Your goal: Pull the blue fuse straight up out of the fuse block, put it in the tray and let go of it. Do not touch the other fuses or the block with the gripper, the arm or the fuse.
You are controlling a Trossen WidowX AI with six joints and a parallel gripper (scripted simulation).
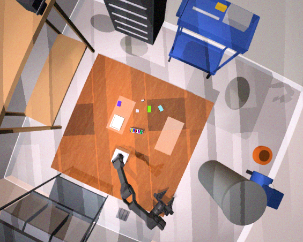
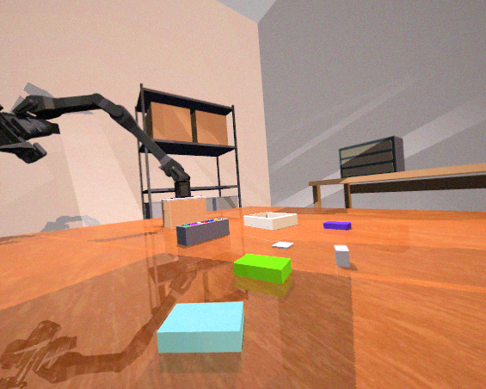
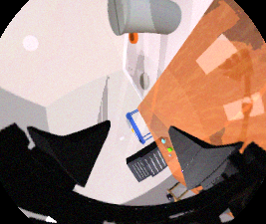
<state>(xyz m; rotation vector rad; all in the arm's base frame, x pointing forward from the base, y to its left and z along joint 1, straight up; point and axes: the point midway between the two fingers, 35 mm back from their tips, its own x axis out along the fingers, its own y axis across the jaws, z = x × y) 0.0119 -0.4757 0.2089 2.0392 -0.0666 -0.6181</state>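
My gripper tip is now 23 cm short of the blue fuse, 51 cm to the right of it and 27 cm above it. From my gripper tip the other things lie so: white tray 21 cm ahead, 70 cm to the left, 29 cm below; light-blue block 55 cm ahead, 40 cm to the left, 29 cm below; green block 49 cm ahead, 49 cm to the left, 29 cm below.
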